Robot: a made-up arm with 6 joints.
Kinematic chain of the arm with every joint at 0, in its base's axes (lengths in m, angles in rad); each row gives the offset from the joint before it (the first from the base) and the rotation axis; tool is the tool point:
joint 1: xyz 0 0 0.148 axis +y
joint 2: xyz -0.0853 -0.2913 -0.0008 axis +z
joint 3: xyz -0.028 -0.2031 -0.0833 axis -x
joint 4: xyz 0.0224 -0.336 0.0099 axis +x
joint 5: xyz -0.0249 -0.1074 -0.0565 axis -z
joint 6: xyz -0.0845 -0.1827 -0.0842 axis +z
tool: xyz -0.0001 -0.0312 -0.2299
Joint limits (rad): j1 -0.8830..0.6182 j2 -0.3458..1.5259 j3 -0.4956..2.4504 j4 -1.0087..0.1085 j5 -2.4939..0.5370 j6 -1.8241..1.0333
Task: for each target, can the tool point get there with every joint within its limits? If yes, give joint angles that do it. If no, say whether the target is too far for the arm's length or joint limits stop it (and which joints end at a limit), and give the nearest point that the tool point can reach.
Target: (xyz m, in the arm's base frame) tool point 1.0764 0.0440 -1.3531
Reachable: no: too far | nearest point 0.5619 -0.2462 -0.6357 | short by 0.929 m
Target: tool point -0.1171 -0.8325 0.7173
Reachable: yes | joints -0.3204 0.2790 1.5759 0.0064 -0.4478 0.5431
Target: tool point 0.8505 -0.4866 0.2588
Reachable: yes | joints 0.0729 1.2165 0.4807 -0.6978 -1.3967 -1.2948
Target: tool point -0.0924 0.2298 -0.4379
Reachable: no: joint limits stop it (at a limit: joint 2, joint 3, joint 4) | nearest point -0.0999 -0.1082 -0.4858 | short by 0.341 m
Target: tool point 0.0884 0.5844 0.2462
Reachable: no: joint limits stop it (at a limit: joint 1, joint 3, joint 4) | nearest point 0.1908 0.2079 0.4647 | short by 0.447 m
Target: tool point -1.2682 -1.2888 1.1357
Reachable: no: too far | nearest point -0.5712 -0.9199 0.5928 | short by 0.957 m
